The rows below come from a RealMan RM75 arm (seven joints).
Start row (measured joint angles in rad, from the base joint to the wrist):
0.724 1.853 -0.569 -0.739 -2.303 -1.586 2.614
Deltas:
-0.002 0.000 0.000 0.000 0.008 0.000 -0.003
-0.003 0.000 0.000 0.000 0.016 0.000 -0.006
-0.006 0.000 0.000 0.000 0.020 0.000 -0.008
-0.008 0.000 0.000 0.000 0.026 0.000 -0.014
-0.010 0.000 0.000 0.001 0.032 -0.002 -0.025
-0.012 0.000 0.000 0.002 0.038 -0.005 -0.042
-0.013 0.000 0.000 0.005 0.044 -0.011 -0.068
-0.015 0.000 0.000 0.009 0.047 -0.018 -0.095
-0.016 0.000 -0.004 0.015 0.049 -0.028 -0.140
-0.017 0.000 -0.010 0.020 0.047 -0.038 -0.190
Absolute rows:
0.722 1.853 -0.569 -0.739 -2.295 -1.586 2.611
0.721 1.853 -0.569 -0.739 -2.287 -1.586 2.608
0.718 1.853 -0.569 -0.739 -2.283 -1.586 2.606
0.716 1.853 -0.569 -0.739 -2.277 -1.586 2.600
0.714 1.853 -0.569 -0.738 -2.271 -1.588 2.589
0.712 1.853 -0.569 -0.737 -2.265 -1.591 2.572
0.711 1.853 -0.569 -0.734 -2.259 -1.597 2.546
0.709 1.853 -0.569 -0.730 -2.256 -1.604 2.519
0.708 1.853 -0.573 -0.724 -2.254 -1.614 2.474
0.707 1.853 -0.579 -0.719 -2.256 -1.624 2.424

